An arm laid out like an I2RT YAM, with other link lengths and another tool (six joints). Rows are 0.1 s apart.
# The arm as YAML. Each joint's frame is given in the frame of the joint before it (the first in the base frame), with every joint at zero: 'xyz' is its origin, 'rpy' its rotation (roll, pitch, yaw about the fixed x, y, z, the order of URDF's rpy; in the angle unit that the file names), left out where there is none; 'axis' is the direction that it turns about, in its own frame. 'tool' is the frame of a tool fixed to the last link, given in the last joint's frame.
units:
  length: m
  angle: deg
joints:
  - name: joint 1
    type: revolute
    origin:
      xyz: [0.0, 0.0, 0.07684]
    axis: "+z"
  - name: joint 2
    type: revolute
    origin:
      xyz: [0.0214, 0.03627, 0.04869]
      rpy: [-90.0, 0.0, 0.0]
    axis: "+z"
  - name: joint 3
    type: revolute
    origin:
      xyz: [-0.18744, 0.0, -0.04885]
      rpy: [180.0, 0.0, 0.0]
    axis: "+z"
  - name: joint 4
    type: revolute
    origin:
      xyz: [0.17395, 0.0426, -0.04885]
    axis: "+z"
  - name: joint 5
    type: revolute
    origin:
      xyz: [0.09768, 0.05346, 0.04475]
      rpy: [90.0, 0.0, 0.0]
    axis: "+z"
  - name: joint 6
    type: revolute
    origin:
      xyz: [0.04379, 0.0, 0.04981]
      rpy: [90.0, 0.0, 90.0]
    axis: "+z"
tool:
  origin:
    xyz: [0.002, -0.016, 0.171]
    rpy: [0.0, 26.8, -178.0]
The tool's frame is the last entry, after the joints.
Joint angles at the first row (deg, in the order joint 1, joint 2, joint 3, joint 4, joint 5, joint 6):
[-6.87 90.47 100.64 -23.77 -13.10 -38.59]
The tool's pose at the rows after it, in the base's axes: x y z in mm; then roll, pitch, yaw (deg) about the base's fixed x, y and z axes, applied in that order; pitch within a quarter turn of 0, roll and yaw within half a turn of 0:
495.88 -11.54 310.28 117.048 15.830 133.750
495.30 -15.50 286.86 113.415 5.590 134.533
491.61 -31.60 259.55 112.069 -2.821 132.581
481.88 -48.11 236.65 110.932 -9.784 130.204
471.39 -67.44 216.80 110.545 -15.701 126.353
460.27 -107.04 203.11 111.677 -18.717 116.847
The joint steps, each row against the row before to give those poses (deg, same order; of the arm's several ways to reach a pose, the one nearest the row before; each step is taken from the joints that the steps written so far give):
[-1.64 2.56 -0.27 0.17 -4.08 4.45]
[-3.14 1.94 -1.06 -0.56 -7.12 7.51]
[-3.04 0.81 -2.68 -0.43 -3.17 5.46]
[-3.07 -1.01 -4.57 0.48 -2.52 4.55]
[-2.77 -1.26 -4.06 0.13 -0.62 4.21]
[-2.87 -2.13 -3.73 0.64 5.00 4.47]

